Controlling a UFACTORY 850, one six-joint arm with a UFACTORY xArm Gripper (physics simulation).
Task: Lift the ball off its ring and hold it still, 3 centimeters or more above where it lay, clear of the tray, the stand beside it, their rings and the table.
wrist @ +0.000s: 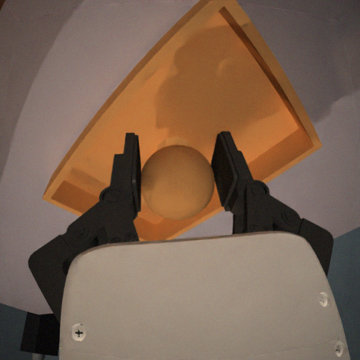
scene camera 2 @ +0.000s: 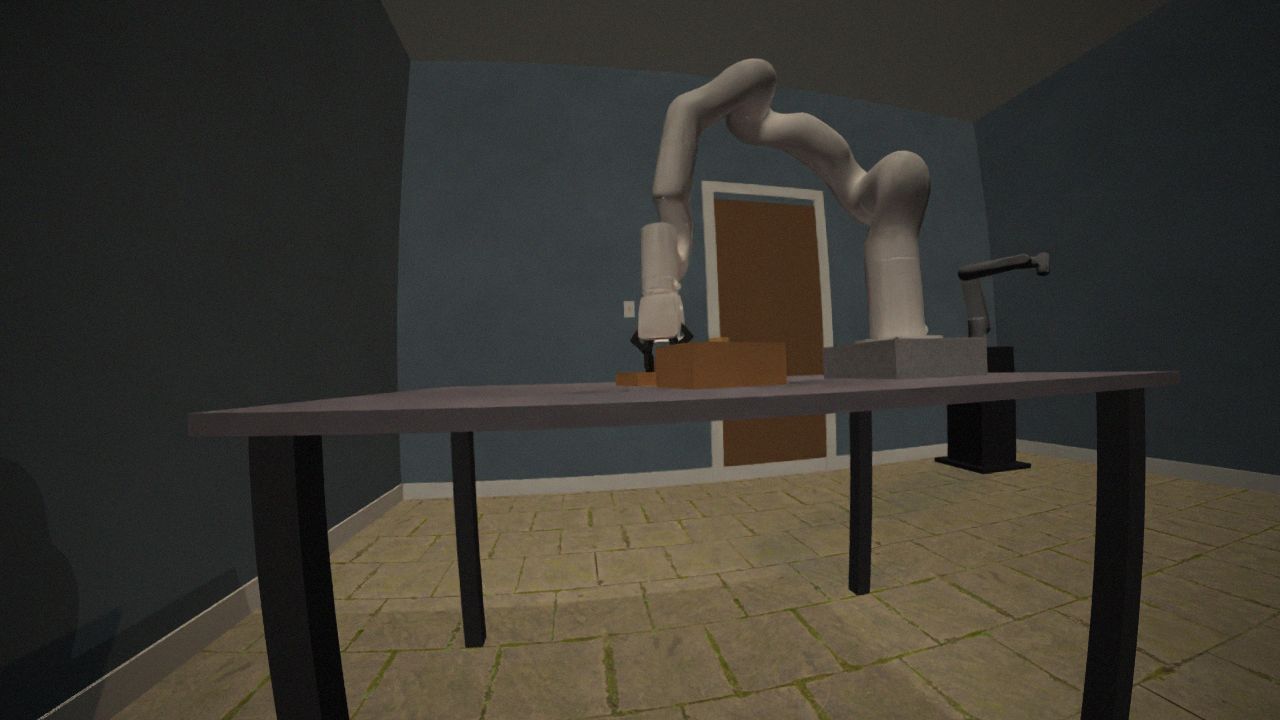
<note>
I see my gripper, an orange ball, a shallow orange tray and an orange stand.
My gripper is seen too in the wrist view.
</note>
